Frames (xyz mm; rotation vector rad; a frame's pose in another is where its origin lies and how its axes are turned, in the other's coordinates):
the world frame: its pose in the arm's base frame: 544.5 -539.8 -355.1 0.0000 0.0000 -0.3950
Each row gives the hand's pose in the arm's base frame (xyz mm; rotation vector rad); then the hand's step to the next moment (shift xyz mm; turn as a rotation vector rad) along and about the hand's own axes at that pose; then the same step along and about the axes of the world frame.
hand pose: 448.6 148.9 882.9 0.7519 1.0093 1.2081
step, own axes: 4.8 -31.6 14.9 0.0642 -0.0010 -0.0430
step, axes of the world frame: 24.8 8.6 -23.5 -0.0567 0.0418 -0.0318
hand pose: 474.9 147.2 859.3 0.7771 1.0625 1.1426
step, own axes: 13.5 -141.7 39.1 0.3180 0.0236 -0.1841
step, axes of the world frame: 86.6 10.9 -119.1 -0.2677 0.2216 -0.1218
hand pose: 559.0 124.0 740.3 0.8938 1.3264 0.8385
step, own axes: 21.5 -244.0 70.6 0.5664 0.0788 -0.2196
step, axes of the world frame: 101.9 -55.5 -227.0 -0.3807 0.4448 -0.1802
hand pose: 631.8 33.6 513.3 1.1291 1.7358 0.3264
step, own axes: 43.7 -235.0 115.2 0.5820 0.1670 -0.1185
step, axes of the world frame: 17.1 -123.2 -234.4 -0.2716 0.5245 -0.1783
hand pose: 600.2 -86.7 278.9 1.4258 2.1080 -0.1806
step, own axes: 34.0 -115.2 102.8 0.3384 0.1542 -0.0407
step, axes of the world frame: -40.9 -86.2 -126.1 -0.1059 0.3398 -0.1152
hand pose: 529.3 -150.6 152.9 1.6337 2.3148 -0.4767
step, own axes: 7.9 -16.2 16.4 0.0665 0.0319 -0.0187
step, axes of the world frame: -14.1 -11.4 -16.3 -0.0216 0.0718 -0.0131
